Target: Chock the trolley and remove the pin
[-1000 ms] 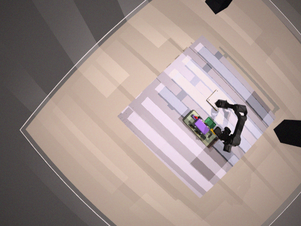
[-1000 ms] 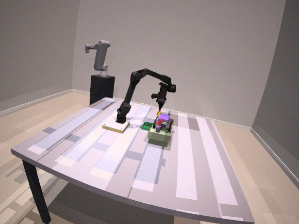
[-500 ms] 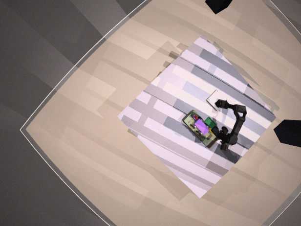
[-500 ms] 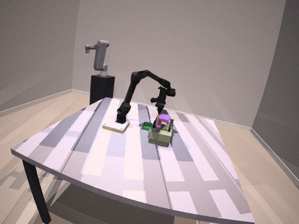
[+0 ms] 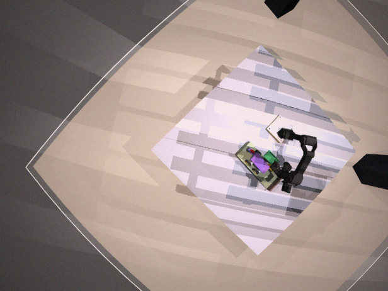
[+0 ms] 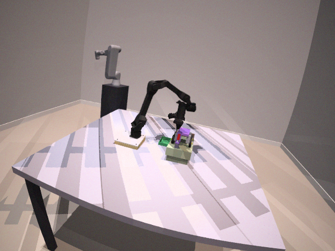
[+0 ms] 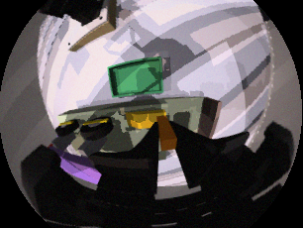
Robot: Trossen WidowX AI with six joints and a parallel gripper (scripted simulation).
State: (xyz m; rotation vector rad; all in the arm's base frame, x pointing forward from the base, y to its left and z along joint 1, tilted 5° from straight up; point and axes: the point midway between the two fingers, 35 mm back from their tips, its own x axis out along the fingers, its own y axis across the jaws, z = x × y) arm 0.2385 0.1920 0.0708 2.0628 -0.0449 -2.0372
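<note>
Now: the red-headed stop pin 24 cm to the right of my gripper tip, 8 cm ahead of it and 4 cm above it. Round my gripper tip: yellow chock (2 cm to the right, 1 cm below); pale green ramp (13 cm to the right, 8 cm ahead, 4 cm below); purple trolley (14 cm to the right, 8 cm ahead, 2 cm above).
</note>
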